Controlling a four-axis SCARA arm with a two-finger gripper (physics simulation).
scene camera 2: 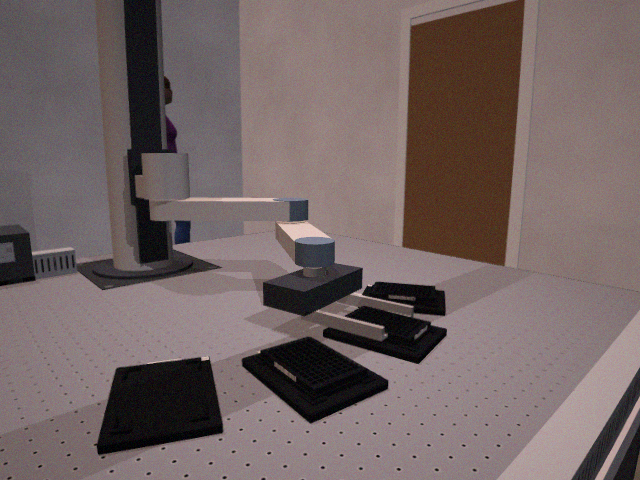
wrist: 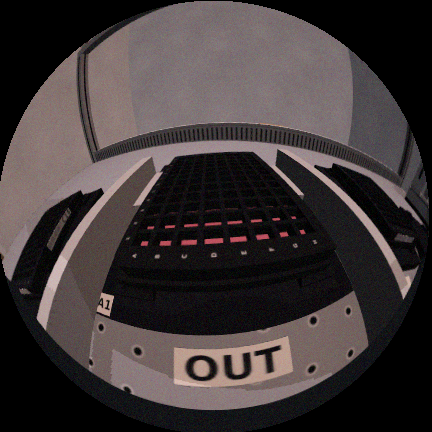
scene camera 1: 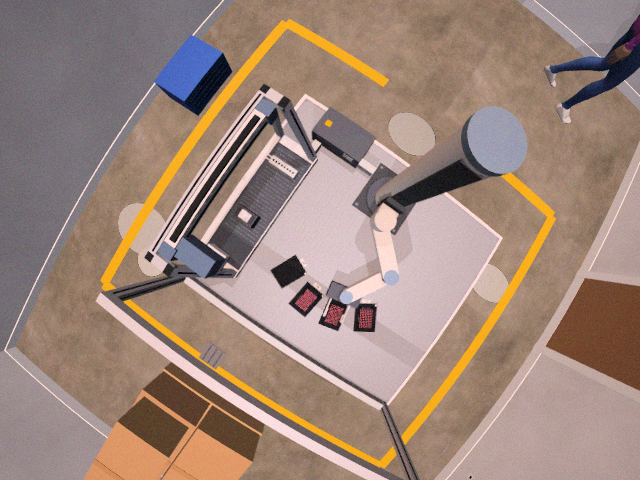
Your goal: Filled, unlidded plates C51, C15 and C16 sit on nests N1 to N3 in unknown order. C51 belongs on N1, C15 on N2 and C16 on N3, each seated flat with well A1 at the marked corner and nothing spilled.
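Frame: origin at the arm's base, x ahead, y left, z up, level; millimetres.
Where they show: gripper, fingertip midpoint: [scene camera 2: 398, 322] [wrist: 215, 159] [scene camera 1: 332, 319]; arm's base at its link origin: [scene camera 2: 144, 270].
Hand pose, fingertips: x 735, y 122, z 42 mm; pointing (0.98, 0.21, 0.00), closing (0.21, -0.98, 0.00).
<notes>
Each offset is from my fingertips to the top centre of the thing. "spot": to the spot under its first point.
My gripper [scene camera 1: 334, 314] [scene camera 2: 399, 322] [wrist: 215, 159] is shut on a black plate @[dx -24, dy -5, dz -1 mm] [scene camera 1: 336, 310] [scene camera 2: 382, 321] [wrist: 215, 210] with pink wells. The plate is low over or on the nest marked OUT @[dx -22, dy -4, dz -14 mm] [scene camera 2: 413, 355] [wrist: 215, 307]; any small gap or tilt is hard to judge. Its letter A, row 1 corner is near left, by the nest's A1 mark. A second plate @[dx -5, dy -180, dz -3 mm] [scene camera 1: 306, 298] [scene camera 2: 315, 364] [wrist: 367, 192] sits on one neighbouring nest @[dx -5, dy -180, dz -13 mm] [scene camera 2: 312, 410]. A third plate @[dx -105, dy +157, dz -3 mm] [scene camera 1: 366, 316] [scene camera 2: 400, 290] [wrist: 42, 245] sits on the other side. A bare nest @[dx -79, dy -350, dz -12 mm] [scene camera 1: 287, 271] [scene camera 2: 162, 400] lies at the end. Plate names are unreadable.
The arm's column [scene camera 1: 434, 162] [scene camera 2: 116, 134] stands behind the nests. A dark box [scene camera 1: 343, 135] [scene camera 2: 15, 253] is beside it. A framed unit with a dark slatted bed [scene camera 1: 266, 191] stands along one table side. A pale rail @[spot: dx +269, dy -140, dz +1 mm] [scene camera 1: 284, 343] [scene camera 2: 584, 408] runs along the table edge.
</notes>
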